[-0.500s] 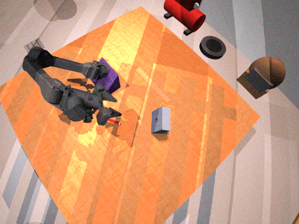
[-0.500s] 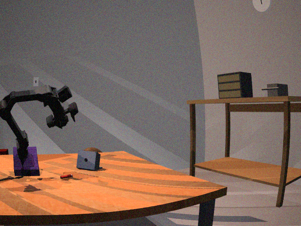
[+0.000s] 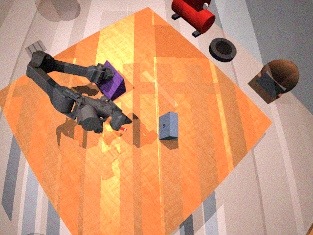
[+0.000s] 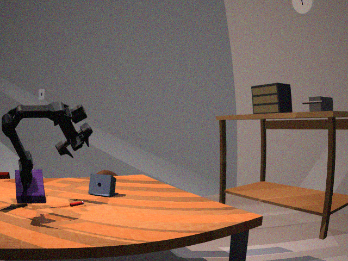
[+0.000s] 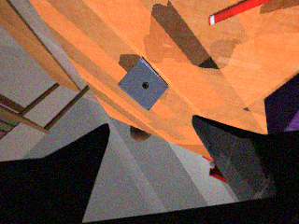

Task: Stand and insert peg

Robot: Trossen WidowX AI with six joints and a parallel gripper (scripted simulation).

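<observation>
The dark red peg lies 230 mm below my gripper tip, 40 mm behind it and 30 mm to the right of it. The rest, counted from my gripper tip: grey-blue sloped panel 190 mm below, 170 mm to the left, 120 mm ahead.
</observation>
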